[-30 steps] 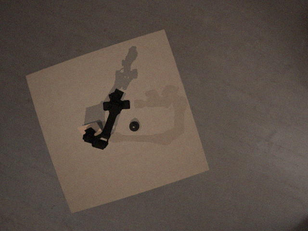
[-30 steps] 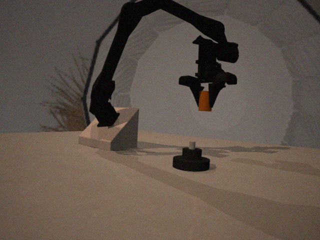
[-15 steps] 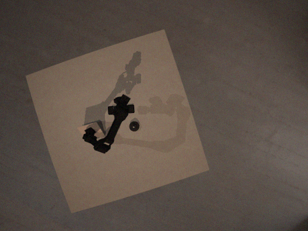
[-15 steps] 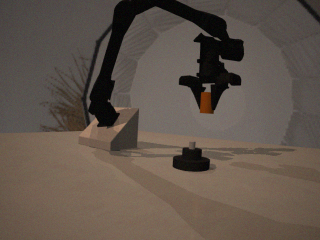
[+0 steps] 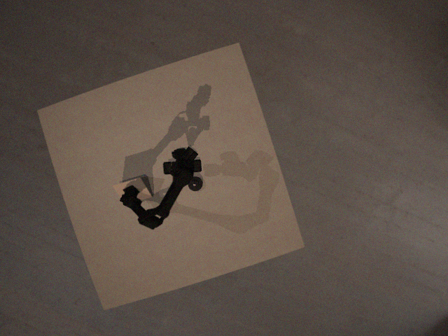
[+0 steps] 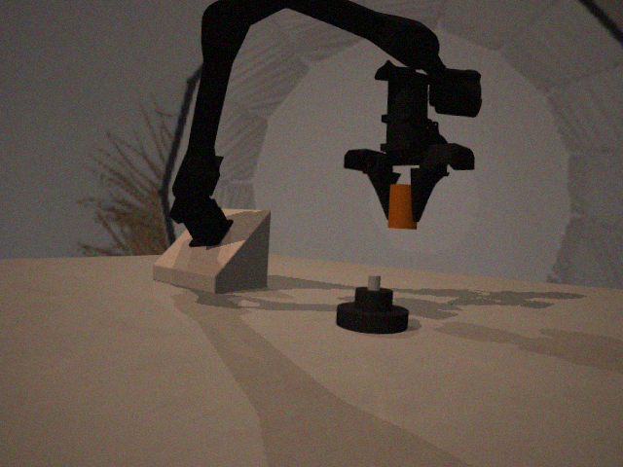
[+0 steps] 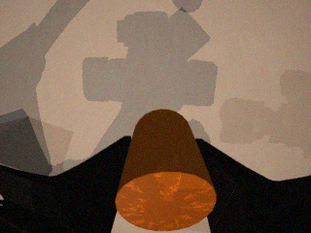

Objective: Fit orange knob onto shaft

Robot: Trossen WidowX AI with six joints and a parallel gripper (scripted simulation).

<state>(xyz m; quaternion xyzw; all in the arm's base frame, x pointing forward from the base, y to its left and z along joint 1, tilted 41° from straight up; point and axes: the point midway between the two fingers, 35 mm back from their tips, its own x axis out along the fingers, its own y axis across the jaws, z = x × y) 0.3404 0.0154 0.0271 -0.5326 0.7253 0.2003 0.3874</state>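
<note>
The black round pedestal is 110 mm to the right of my gripper tip and 90 mm below it. Round my gripper tip: orange knob: 30 mm above.
</note>
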